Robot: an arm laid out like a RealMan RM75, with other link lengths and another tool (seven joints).
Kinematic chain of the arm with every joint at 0, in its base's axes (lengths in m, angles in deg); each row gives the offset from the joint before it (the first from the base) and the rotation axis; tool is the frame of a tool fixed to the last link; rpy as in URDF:
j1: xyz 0 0 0.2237 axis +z
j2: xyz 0 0 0 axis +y
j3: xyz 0 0 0.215 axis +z
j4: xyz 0 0 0 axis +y
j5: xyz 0 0 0.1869 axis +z
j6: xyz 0 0 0 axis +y
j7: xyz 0 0 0.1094 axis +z
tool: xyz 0.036 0.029 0.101 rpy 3.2 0 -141.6
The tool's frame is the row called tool.
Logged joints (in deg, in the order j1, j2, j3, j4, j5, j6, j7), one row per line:
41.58 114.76 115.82 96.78 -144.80 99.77 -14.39
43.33 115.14 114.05 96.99 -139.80 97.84 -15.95
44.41 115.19 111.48 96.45 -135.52 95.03 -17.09
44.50 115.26 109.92 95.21 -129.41 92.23 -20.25
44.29 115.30 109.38 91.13 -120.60 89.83 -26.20
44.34 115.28 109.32 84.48 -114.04 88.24 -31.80
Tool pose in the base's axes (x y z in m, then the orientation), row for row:
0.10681 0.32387 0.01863 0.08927 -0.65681 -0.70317 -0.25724
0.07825 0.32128 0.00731 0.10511 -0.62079 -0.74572 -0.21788
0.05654 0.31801 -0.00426 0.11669 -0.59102 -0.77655 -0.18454
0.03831 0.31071 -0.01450 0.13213 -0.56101 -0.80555 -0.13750
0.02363 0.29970 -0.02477 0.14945 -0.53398 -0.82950 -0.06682
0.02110 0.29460 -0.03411 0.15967 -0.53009 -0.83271 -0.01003
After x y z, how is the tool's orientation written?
As a quaternion, w x y z.
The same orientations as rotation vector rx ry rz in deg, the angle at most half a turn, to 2 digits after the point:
-111.95 -119.85 -43.84
-104.83 -125.93 -36.79
-99.14 -130.26 -30.96
-93.28 -133.94 -22.86
-87.92 -136.58 -11.00
-86.79 -136.34 -1.64

